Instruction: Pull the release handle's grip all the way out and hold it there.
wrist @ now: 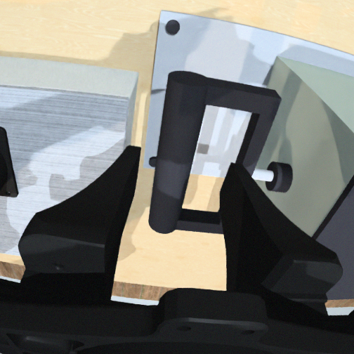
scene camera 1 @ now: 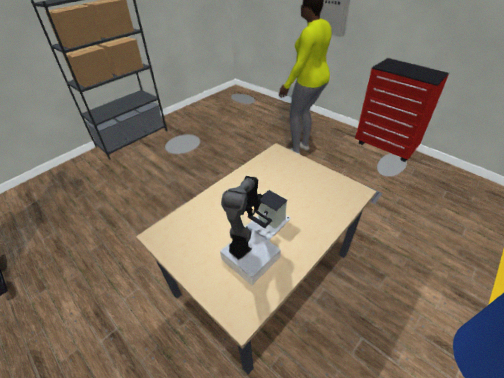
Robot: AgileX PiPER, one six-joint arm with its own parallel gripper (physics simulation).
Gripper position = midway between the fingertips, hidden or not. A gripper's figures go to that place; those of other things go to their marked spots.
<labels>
The gripper (wrist: 182, 170): 0.14 m from the lens. A release handle (wrist: 302, 147): 0.20 m from the lens.
</labels>
